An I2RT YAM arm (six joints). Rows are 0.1 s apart.
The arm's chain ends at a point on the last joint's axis. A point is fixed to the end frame.
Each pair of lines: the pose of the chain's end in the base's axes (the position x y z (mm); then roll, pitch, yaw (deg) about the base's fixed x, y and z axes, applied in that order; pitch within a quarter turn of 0, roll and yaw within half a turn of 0), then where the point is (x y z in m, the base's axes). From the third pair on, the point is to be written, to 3 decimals.
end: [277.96 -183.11 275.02 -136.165 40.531 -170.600]
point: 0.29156 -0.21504 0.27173
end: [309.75 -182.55 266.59 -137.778 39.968 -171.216]
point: 0.32354 -0.21430 0.26250
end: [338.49 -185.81 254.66 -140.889 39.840 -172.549]
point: 0.353 -0.217 0.249
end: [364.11 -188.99 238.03 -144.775 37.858 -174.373]
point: 0.378 -0.220 0.230
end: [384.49 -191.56 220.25 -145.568 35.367 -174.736]
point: 0.398 -0.222 0.212
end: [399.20 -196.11 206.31 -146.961 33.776 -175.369]
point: 0.413 -0.227 0.197
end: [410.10 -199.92 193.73 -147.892 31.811 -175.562]
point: 0.424 -0.230 0.184
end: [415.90 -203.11 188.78 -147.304 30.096 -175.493]
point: 0.429 -0.234 0.179
